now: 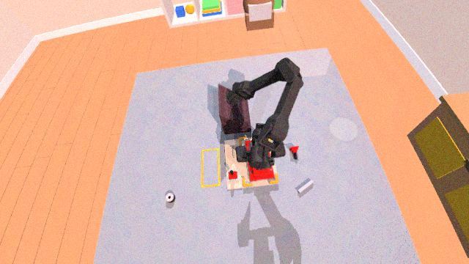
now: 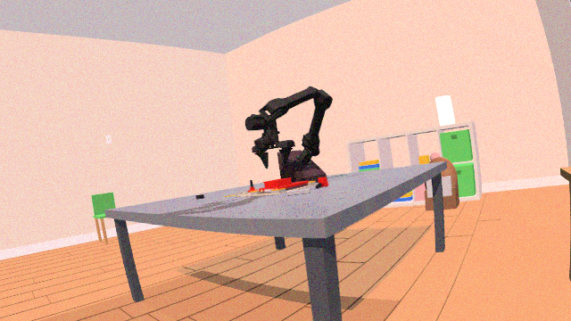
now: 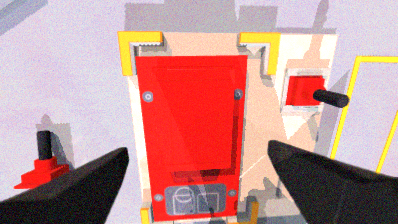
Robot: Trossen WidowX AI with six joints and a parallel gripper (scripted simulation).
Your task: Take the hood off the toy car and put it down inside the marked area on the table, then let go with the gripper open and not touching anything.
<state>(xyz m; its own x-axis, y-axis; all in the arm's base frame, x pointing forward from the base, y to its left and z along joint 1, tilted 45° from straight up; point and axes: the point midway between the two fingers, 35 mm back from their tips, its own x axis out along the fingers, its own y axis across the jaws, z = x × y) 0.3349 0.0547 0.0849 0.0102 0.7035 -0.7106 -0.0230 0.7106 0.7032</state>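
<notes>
Now: gripper tip 60 mm above the hood. From my gripper tip the other things lie so: small wheel: 420 mm to the right, 100 mm ahead, 90 mm below.
</notes>
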